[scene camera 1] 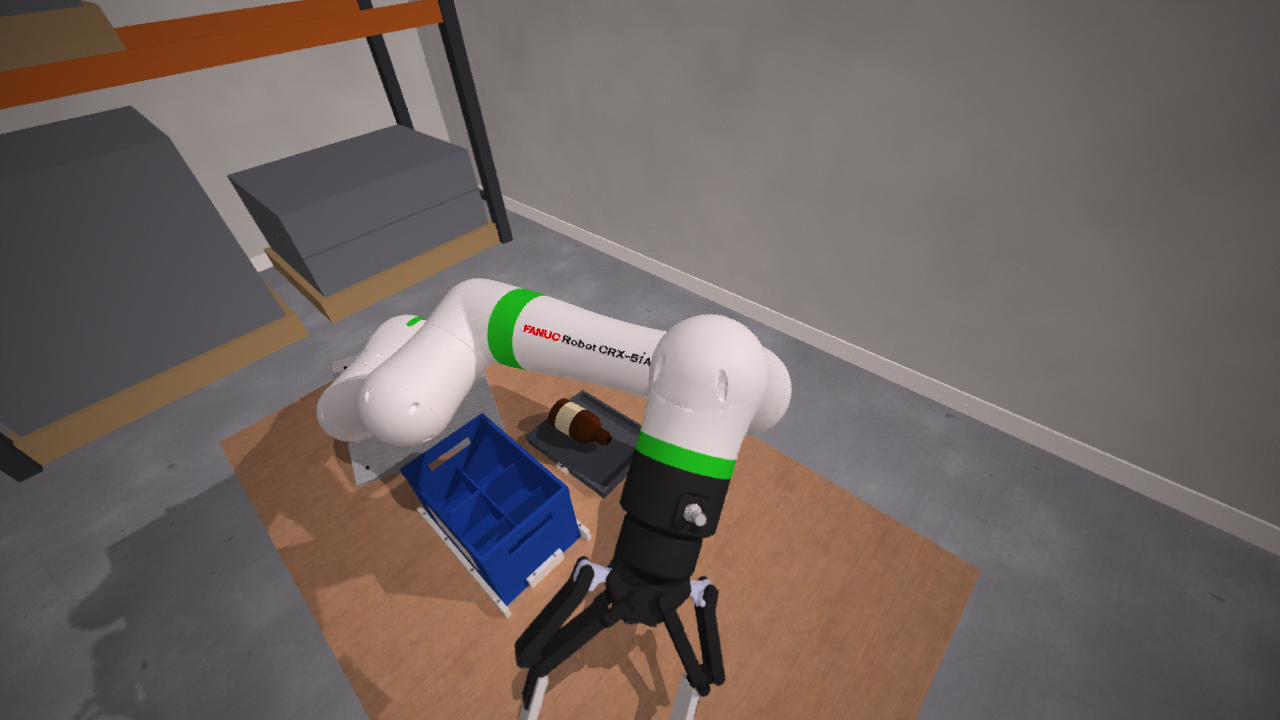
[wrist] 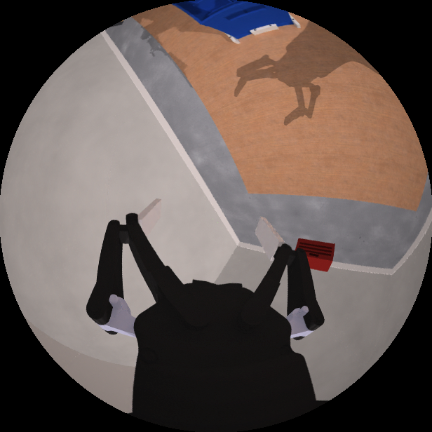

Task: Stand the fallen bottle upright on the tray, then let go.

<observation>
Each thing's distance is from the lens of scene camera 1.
brown bottle (scene camera 1: 573, 420): 1.16 m
</observation>
